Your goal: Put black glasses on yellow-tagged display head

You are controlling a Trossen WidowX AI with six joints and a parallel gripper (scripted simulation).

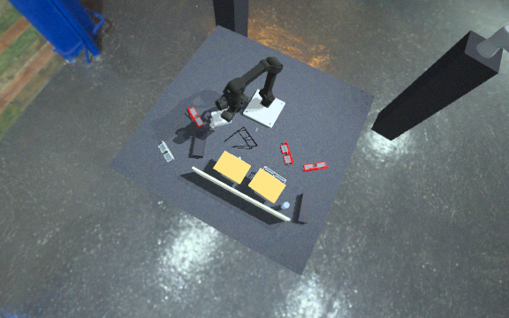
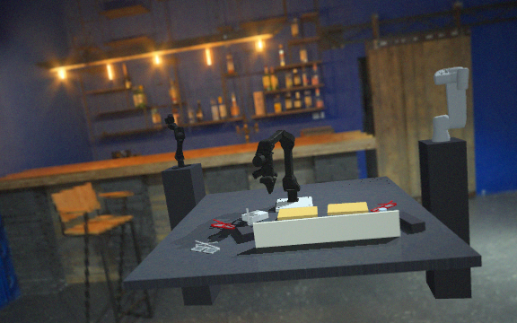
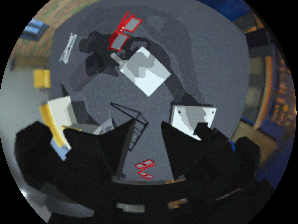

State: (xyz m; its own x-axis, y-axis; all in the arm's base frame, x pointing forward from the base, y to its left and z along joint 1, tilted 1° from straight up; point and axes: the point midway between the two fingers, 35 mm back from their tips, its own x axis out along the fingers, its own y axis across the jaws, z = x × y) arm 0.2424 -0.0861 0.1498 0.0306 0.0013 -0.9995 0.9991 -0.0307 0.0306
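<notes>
Right now my gripper tip is 20 mm short of the white block, 100 mm to the left of it and 120 mm above it. Also, from my gripper tip: white peg (80 mm ahead, 120 mm to the right, 110 mm below); long white board (360 mm ahead, 280 mm to the left, 80 mm below); pale blue tag (280 mm ahead, 520 mm to the left, 90 mm below).
</notes>
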